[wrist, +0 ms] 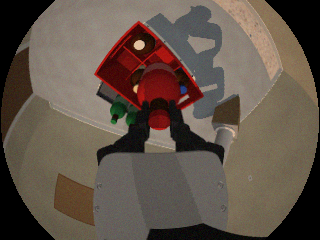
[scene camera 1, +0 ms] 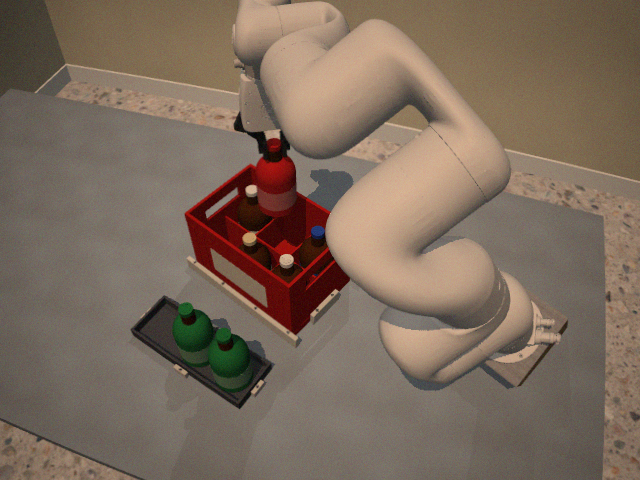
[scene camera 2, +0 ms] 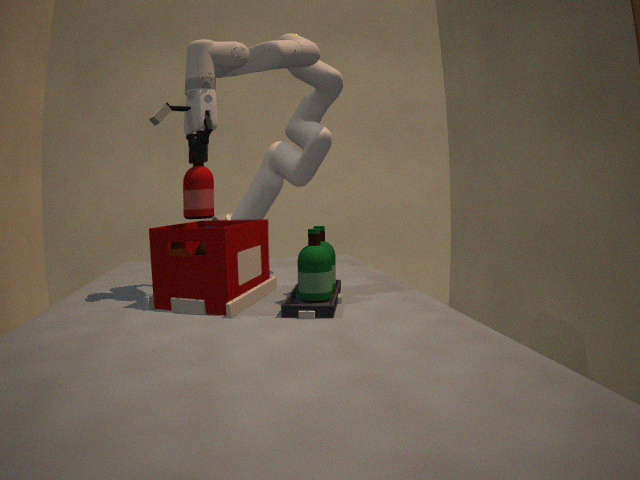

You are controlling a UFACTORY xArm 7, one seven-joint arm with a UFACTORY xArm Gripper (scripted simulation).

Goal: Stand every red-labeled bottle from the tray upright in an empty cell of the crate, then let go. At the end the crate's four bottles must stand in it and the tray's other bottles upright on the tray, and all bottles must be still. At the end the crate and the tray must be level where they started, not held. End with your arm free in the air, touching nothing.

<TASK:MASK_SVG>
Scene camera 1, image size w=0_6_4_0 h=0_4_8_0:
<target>red-labeled bottle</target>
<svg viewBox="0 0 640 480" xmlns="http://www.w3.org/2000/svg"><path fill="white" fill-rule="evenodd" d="M271 138L267 140L268 159L264 161L262 156L255 169L258 206L268 216L282 217L293 212L297 205L296 167L288 155L285 158L282 156L281 140Z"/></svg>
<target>crate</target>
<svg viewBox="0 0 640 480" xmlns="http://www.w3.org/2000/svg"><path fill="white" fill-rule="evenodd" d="M249 164L184 213L196 260L278 323L297 335L310 322L310 314L335 289L340 291L350 281L350 278L336 263L335 259L317 276L313 275L332 257L328 247L305 269L300 266L299 251L302 243L311 236L311 229L314 226L322 226L325 229L331 212L298 192L297 205L293 212L282 217L272 217L273 220L255 234L257 242L263 244L270 252L271 271L238 249L243 244L243 235L249 231L238 224L237 208L241 200L246 197L245 188L248 185L256 185L255 166ZM284 254L292 255L294 264L303 269L289 284L272 273L272 270L280 264L279 259ZM237 188L237 196L210 217L206 217L205 212Z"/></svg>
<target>green bottle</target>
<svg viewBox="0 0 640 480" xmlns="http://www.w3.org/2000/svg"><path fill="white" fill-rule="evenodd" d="M185 302L178 307L180 315L175 318L172 325L173 337L181 357L187 365L197 368L209 365L208 348L216 338L210 318L204 312L193 309L191 303Z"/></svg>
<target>green bottle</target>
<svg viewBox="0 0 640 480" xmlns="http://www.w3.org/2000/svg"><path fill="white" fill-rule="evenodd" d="M220 328L216 332L216 338L209 345L208 361L218 387L226 392L239 392L247 388L253 379L253 367L249 348L240 336L231 334L231 331L227 328Z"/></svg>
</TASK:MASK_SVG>
